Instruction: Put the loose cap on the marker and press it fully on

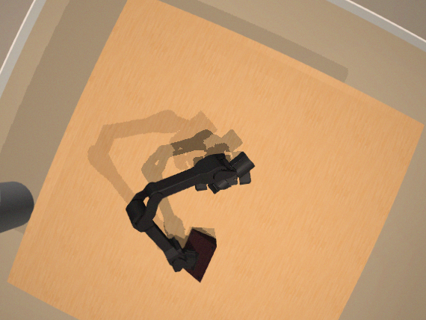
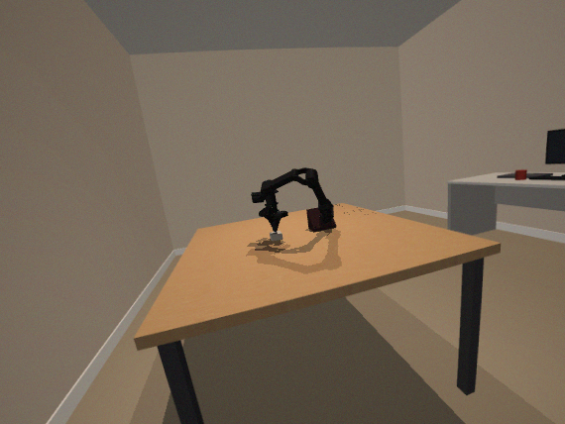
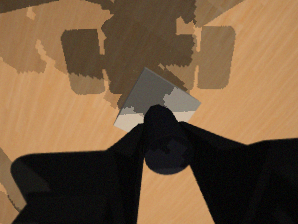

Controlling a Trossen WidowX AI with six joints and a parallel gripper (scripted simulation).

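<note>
Right now the dark cap is 10 mm above my gripper tip. From my gripper tip the other things lie so: holder block (40 mm below).
</note>
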